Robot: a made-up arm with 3 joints. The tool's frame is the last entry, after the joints.
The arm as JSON. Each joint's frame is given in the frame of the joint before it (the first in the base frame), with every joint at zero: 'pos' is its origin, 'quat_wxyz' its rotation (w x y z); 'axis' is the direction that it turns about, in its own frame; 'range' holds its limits. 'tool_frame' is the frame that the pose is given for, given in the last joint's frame.
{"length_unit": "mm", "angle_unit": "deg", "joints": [
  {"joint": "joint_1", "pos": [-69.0, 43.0, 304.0], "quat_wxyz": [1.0, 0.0, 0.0, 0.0], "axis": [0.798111, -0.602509, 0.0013], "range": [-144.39, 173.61]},
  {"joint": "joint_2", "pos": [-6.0, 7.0, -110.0], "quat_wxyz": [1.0, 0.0, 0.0, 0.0], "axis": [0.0, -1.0, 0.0], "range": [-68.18, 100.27]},
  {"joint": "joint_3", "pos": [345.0, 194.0, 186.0], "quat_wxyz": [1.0, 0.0, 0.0, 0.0], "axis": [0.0, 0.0, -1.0], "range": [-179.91, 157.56]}
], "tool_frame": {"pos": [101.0, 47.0, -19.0], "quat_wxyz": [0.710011, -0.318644, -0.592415, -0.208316]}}
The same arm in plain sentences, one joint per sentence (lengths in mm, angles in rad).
The arm has three revolute joints in a row. What follows holds with every joint at zero, and every direction is one of the base frame's. The first joint is mounted 69.0 mm along -x and 43.0 mm along +y and 304.0 mm along +z from the base frame's origin and turns about the direction (0.798111, -0.602509, 0.0013), from -2.5201 to 3.0301 rad. The second joint is mounted 6.0 mm along -x and 7.0 mm along +y and 110.0 mm along -z from the first joint and turns about -y, from -1.1900 to 1.7500 rad. The third joint is mounted 345.0 mm along +x and 194.0 mm along +y and 186.0 mm along +z from the second joint and turns about -z, from -3.1400 to 2.7499 rad. The tool frame, which is the frame that the pose is given for, is mounted 101.0 mm along +x and 47.0 mm along +y and 19.0 mm along -z from the third joint; its axes are the base frame's turned by roll -1.1380, pitch -1.3423 and yaw 0.3691 rad (as in URDF: about the fixed x, then y, then z).
